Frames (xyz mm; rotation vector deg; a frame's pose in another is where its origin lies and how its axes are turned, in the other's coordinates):
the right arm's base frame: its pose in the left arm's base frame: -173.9 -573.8 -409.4 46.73 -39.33 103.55
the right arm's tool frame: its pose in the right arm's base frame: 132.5 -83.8 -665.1 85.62 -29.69 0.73
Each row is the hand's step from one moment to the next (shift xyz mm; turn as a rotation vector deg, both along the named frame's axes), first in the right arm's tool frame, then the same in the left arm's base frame.
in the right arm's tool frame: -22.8 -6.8 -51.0 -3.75 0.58 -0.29
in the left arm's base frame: -53.6 -9.5 -14.5 -0.59 -1.87 -3.26
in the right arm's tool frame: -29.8 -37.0 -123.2 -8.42 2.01 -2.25
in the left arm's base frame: -130.7 4.9 -17.9 -2.73 -5.10 -6.82
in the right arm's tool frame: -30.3 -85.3 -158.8 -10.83 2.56 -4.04
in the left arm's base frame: -175.3 43.9 -27.4 -4.63 -6.71 -8.59
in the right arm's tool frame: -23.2 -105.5 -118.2 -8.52 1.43 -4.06
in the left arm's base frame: -139.2 71.4 -34.3 -4.62 -4.88 -6.78
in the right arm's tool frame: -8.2 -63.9 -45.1 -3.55 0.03 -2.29
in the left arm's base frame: -57.9 49.4 -19.9 -2.62 -1.60 -2.90
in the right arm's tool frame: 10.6 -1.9 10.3 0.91 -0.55 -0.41
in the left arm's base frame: 10.8 7.0 7.5 -0.41 0.76 0.75
